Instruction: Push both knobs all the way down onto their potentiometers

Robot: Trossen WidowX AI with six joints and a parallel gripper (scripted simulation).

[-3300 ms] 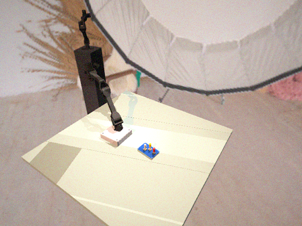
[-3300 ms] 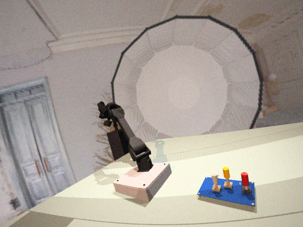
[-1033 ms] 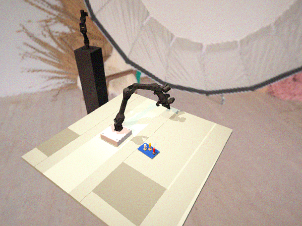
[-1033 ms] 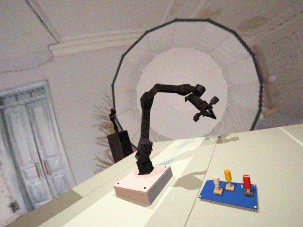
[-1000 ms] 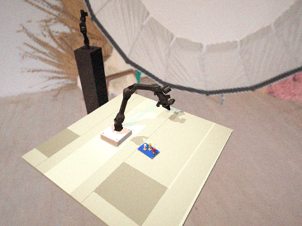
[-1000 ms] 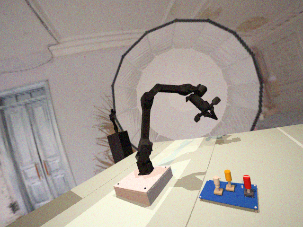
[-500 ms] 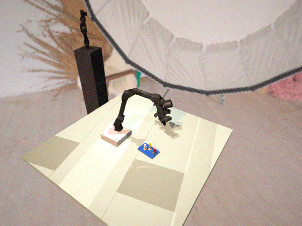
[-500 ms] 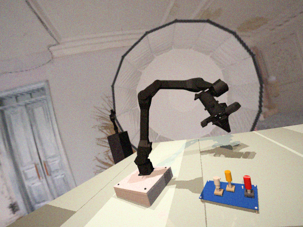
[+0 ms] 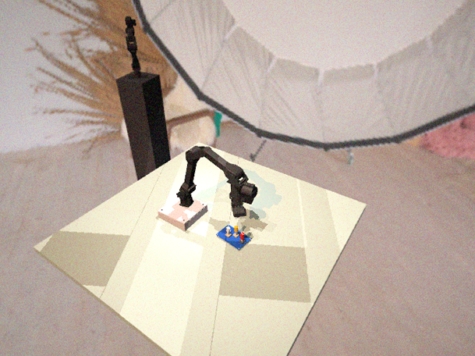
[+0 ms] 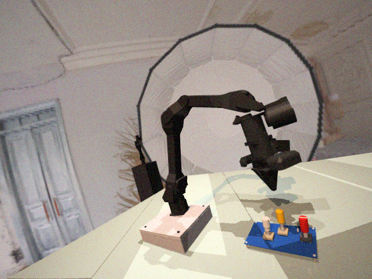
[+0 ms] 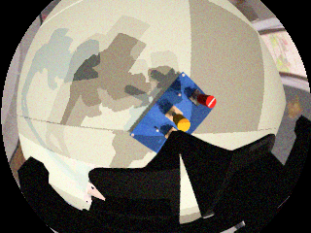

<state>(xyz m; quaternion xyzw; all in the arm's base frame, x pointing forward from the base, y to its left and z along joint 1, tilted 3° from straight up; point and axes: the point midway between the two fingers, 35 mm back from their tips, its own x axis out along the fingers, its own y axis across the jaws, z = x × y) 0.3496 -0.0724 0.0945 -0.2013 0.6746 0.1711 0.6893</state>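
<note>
Now: the beige knob 7 cm below my gripper tip, 4 cm to the right of it and 4 cm behind it. The rest, counted from my gripper tip: red knob 7 cm below, 5 cm to the right, 5 cm ahead.
</note>
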